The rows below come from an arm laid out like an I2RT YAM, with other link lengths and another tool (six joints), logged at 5 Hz.
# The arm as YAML. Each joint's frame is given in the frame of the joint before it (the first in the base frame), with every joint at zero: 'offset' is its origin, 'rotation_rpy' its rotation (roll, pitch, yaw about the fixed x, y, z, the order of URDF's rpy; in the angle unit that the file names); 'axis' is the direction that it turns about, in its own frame. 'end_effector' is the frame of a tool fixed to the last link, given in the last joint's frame.
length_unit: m
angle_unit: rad
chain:
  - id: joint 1
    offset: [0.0, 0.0, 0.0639]
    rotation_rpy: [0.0, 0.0, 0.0]
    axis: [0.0, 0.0, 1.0]
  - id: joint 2
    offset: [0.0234, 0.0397, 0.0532]
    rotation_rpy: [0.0, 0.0, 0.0]
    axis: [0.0, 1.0, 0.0]
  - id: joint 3
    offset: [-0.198, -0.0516, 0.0]
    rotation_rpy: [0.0, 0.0, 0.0]
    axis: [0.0, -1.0, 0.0]
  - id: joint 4
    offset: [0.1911, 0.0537, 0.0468]
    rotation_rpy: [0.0, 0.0, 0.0]
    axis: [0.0, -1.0, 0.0]
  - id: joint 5
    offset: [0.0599, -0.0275, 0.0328]
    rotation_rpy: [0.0, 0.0, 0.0]
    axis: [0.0, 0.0, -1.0]
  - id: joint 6
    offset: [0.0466, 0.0, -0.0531]
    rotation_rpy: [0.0, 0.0, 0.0]
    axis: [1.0, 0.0, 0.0]
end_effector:
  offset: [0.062, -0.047, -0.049]
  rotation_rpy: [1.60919, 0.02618, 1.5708]
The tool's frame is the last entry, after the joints.
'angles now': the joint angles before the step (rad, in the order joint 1, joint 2, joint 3, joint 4, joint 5, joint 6). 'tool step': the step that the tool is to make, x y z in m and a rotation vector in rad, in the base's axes. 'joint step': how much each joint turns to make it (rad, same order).
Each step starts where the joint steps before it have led.
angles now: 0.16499, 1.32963, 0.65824, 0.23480, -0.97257, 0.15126
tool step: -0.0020, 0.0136, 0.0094, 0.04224, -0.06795, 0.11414
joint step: 0.02076, 0.00010, -0.00007, 0.05864, -0.09751, -0.01857
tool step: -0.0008, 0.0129, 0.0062, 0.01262, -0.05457, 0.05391
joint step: 0.04563, 0.00006, 0.00011, 0.05248, -0.00815, -0.00394
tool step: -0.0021, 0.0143, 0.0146, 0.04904, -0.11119, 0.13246
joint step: 0.02037, -0.00036, 0.00005, 0.09697, -0.11353, -0.02470
